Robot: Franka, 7 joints.
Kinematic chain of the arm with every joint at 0, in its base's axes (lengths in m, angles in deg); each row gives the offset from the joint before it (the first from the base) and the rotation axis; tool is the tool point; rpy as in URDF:
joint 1: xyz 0 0 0.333 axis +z
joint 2: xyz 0 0 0 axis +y
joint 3: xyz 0 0 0.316 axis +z
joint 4: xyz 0.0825 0 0 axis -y
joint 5: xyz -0.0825 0 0.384 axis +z
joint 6: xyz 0 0 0 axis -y
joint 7: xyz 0.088 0 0 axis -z
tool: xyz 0 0 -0.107 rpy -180 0 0
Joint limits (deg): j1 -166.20..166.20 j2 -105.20..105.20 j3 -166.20..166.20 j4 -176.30..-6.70 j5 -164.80..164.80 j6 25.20..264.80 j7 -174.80..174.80
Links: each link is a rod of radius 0.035 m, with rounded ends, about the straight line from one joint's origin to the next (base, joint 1, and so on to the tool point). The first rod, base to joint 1, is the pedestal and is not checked.
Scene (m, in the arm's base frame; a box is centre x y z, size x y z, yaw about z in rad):
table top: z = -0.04
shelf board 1: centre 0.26 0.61 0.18 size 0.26 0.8 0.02 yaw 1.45
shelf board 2: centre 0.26 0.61 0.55 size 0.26 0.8 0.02 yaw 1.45
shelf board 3: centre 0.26 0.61 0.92 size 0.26 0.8 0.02 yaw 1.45
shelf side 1: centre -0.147 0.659 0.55 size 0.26 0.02 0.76 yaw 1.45
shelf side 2: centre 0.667 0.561 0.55 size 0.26 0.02 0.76 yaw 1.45
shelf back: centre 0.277 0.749 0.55 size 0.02 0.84 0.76 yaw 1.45
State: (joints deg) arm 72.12 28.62 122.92 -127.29 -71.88 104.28 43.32
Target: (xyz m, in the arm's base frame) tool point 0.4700 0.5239 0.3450
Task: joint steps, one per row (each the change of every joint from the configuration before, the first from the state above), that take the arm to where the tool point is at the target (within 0.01 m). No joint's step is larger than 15 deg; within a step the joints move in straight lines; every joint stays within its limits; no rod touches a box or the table.
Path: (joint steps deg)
1: -14.65 3.83 1.12 -11.84 11.45 -13.37 -11.43
2: -14.65 3.84 1.11 -11.83 11.44 -13.38 -11.43
3: -14.65 3.83 1.12 -11.84 11.45 -13.37 -11.43
4: -14.65 3.84 1.11 -11.83 11.45 -13.37 -11.43
5: -4.65 -2.89 -12.56 12.80 -9.24 6.05 9.14
6: -4.65 -2.89 -12.55 12.80 -9.25 6.04 9.15
7: -4.65 -2.89 -12.56 12.80 -9.24 6.05 9.14
8: -4.65 -2.89 -12.56 12.80 -9.24 6.05 9.15
9: -4.65 -2.89 -12.55 12.80 -9.24 6.05 9.14
10: 7.35 10.60 0.49 11.49 -4.55 9.59 0.00
11: 7.34 10.60 0.49 11.49 -4.54 9.59 0.00

